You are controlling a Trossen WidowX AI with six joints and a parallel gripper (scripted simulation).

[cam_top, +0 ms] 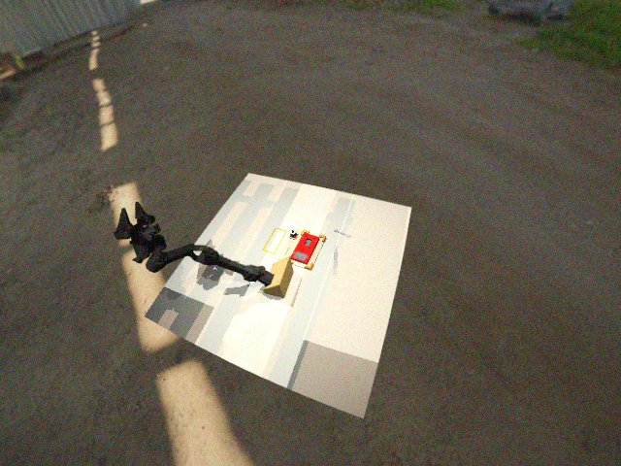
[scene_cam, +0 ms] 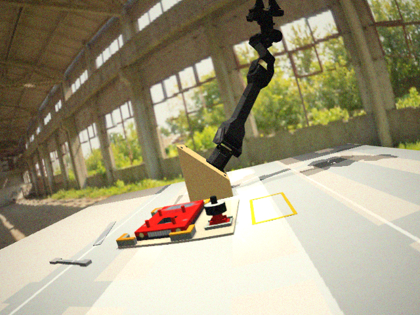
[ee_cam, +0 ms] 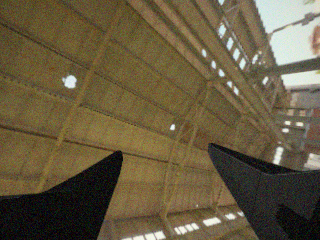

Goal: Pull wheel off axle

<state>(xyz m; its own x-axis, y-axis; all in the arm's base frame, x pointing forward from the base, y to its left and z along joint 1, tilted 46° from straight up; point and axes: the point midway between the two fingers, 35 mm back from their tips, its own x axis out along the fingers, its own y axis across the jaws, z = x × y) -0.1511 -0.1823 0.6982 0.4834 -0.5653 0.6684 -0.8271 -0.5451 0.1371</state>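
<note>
The black wheel lies 690 mm below my gripper tip, 480 mm ahead of it and 400 mm to the right of it.
</note>
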